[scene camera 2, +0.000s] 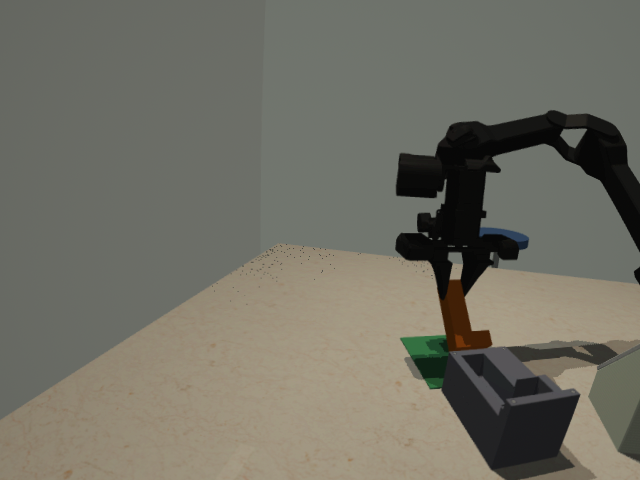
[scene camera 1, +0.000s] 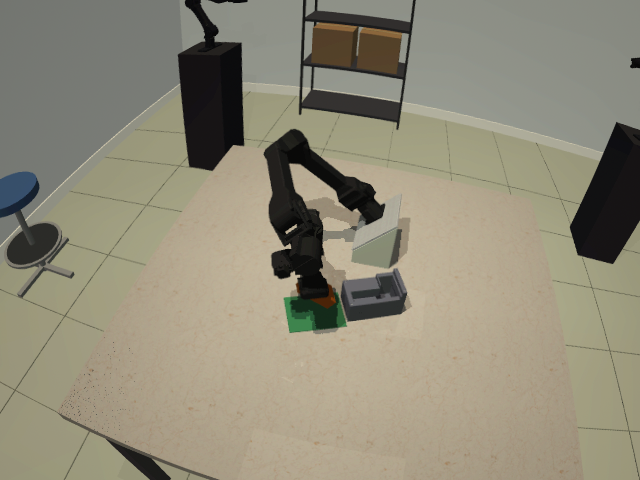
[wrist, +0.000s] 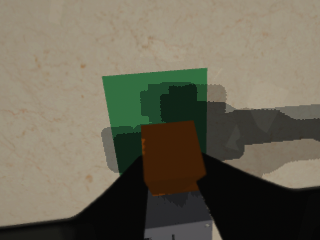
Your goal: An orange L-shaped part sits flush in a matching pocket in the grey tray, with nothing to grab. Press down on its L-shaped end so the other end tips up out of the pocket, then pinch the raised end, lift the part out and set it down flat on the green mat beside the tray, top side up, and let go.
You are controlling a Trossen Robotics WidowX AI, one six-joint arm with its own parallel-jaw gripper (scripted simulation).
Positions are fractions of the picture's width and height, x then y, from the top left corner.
my gripper: scene camera 2 0.71, 0.62; scene camera 1 0.48, 0.60; wrist 0.53, 0.66
